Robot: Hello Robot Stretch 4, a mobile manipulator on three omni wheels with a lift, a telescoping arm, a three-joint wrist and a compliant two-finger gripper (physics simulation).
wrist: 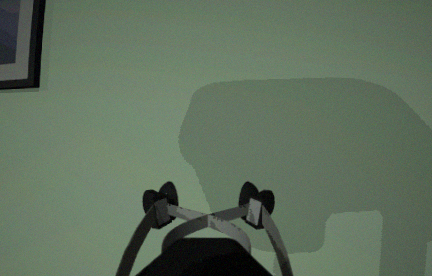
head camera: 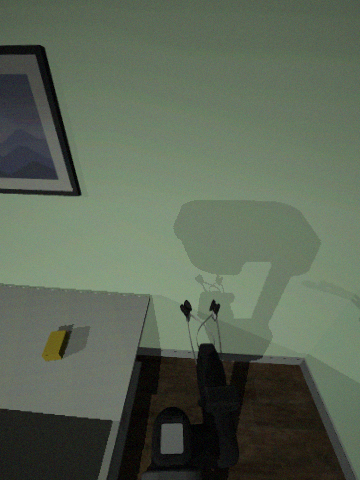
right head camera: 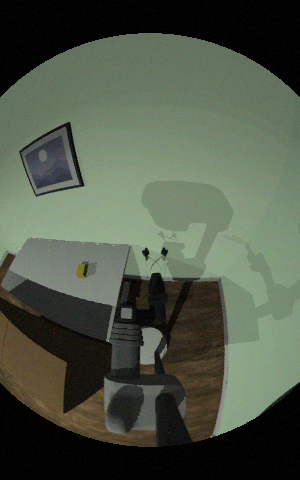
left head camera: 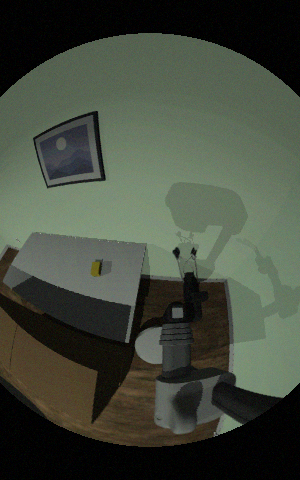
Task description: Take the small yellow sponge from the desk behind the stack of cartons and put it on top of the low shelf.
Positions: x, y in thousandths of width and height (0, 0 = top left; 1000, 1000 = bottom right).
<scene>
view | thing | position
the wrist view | gripper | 483, 716
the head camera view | gripper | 554, 628
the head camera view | grey desk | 212, 855
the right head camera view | grey desk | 152, 564
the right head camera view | framed picture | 168, 339
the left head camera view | grey desk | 175, 568
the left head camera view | framed picture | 232, 318
</scene>
